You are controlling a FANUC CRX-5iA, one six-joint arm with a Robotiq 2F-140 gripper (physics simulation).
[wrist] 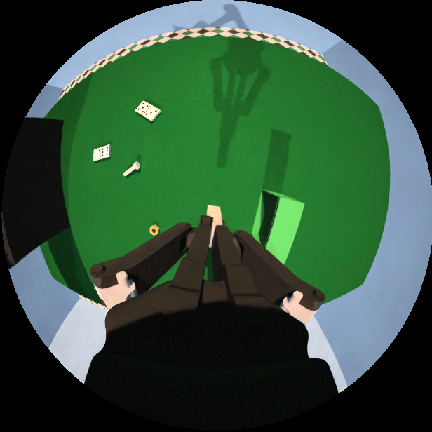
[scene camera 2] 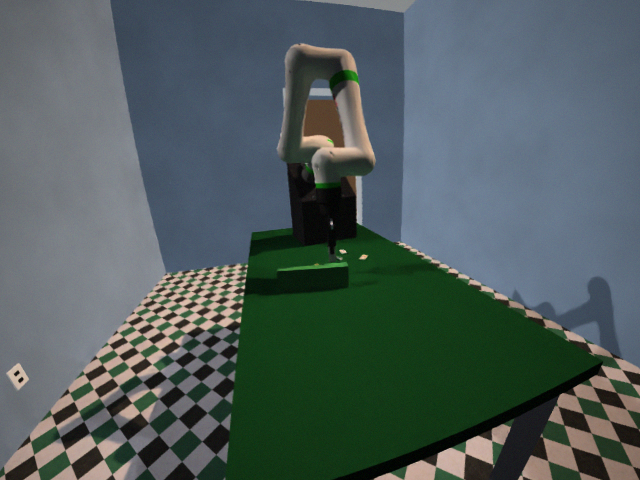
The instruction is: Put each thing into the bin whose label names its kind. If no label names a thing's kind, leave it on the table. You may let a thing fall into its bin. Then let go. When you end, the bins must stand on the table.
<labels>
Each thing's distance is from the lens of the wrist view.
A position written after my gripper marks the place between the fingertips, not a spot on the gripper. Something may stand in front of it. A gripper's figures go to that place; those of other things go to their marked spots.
my gripper (wrist: 212,215): 21 cm
green bin row (wrist: 277,217): 20 cm
</labels>
